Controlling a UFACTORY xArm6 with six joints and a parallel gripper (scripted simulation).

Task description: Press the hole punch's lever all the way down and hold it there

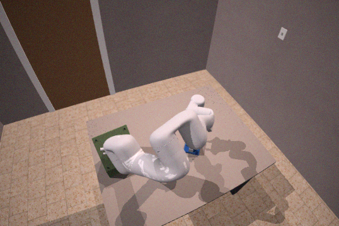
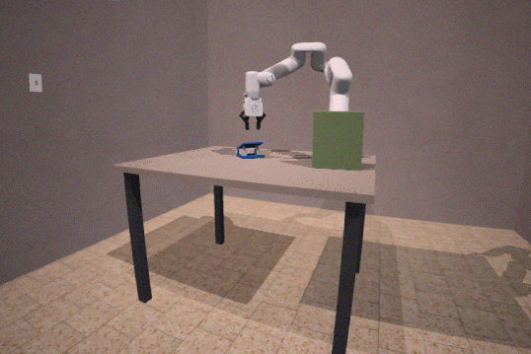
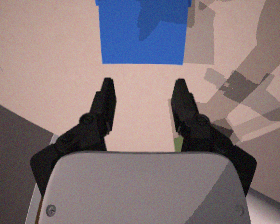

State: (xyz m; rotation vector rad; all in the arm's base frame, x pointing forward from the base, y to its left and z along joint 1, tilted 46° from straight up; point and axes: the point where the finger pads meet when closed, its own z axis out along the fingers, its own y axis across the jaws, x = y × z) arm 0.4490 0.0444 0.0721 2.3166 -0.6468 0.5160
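Now: hand 30 mm short of the hole punch, 20 mm to the left of it and 130 mm above it.
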